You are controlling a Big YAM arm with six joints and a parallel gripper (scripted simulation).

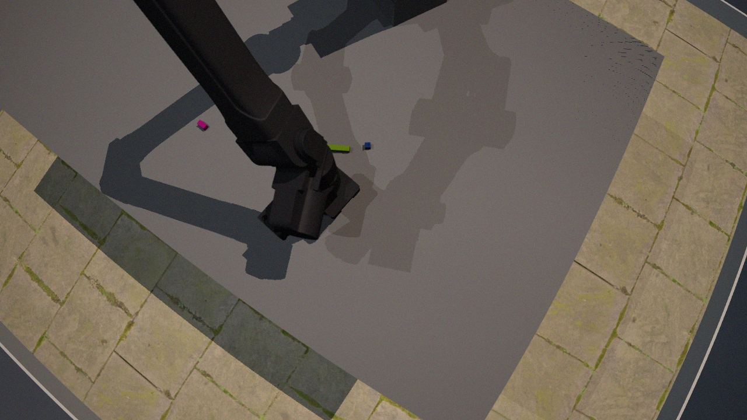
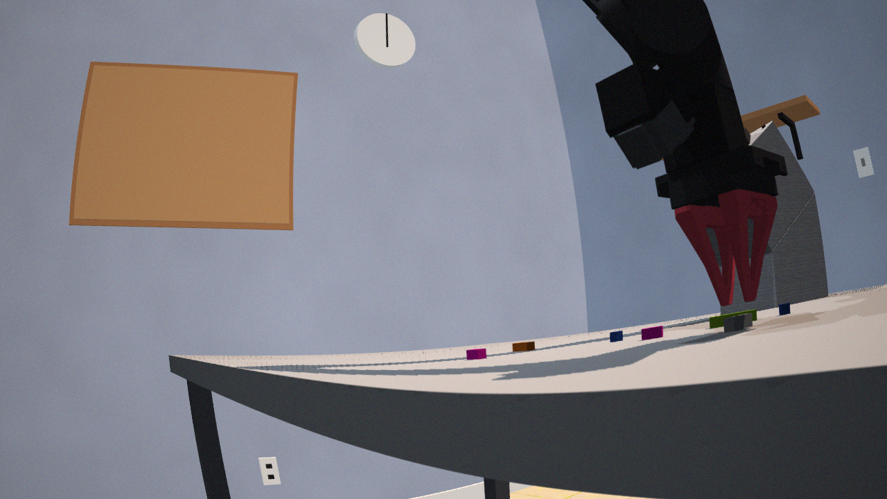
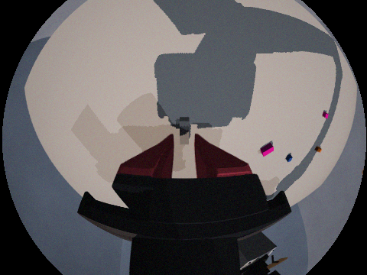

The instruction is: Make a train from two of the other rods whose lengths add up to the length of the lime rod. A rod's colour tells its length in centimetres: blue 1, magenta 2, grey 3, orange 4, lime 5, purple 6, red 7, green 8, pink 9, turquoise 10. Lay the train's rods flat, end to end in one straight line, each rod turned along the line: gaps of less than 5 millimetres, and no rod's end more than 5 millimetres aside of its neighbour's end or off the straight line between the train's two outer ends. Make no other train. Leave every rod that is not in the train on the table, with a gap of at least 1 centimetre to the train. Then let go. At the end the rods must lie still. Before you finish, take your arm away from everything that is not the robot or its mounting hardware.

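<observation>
My gripper is now 20 mm above the grey rod. Also, from my hand: lime rod: 100 mm behind, 20 mm to the right, 20 mm below; orange rod: 310 mm to the right, 190 mm behind, 20 mm below.
</observation>
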